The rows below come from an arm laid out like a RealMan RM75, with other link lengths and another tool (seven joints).
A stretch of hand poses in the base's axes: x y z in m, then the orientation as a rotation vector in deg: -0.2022, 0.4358, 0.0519, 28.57, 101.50, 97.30; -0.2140, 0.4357, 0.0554, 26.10, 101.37, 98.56; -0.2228, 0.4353, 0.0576, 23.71, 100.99, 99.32; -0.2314, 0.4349, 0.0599, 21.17, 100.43, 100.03; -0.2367, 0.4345, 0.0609, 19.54, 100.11, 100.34; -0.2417, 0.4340, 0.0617, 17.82, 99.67, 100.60; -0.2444, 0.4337, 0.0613, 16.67, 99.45, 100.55; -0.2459, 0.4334, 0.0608, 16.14, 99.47, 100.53; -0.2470, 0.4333, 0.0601, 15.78, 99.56, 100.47; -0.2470, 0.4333, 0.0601, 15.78, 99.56, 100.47; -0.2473, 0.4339, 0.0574, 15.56, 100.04, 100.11; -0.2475, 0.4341, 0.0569, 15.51, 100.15, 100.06; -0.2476, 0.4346, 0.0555, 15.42, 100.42, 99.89; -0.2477, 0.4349, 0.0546, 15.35, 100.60, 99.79
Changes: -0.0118, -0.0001, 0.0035, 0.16, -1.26, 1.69; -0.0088, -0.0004, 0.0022, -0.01, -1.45, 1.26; -0.0086, -0.0004, 0.0023, 0.00, -1.64, 1.23; -0.0053, -0.0004, 0.0010, -0.10, -1.06, 0.74; -0.0050, -0.0005, 0.0008, -0.10, -1.19, 0.70; -0.0027, -0.0003, -0.0004, -0.22, -0.81, 0.37; -0.0015, -0.0003, -0.0005, -0.16, -0.30, 0.23; -0.0011, -0.0001, -0.0007, -0.17, -0.17, 0.16; 0.0000, 0.0000, 0.0000, 0.00, 0.00, 0.00; -0.0003, 0.0006, -0.0027, -0.48, 0.07, 0.09; -0.0002, 0.0002, -0.0005, -0.09, 0.03, 0.04; -0.0001, 0.0005, -0.0014, -0.24, 0.07, 0.06; -0.0001, 0.0003, -0.0009, -0.15, 0.04, 0.05
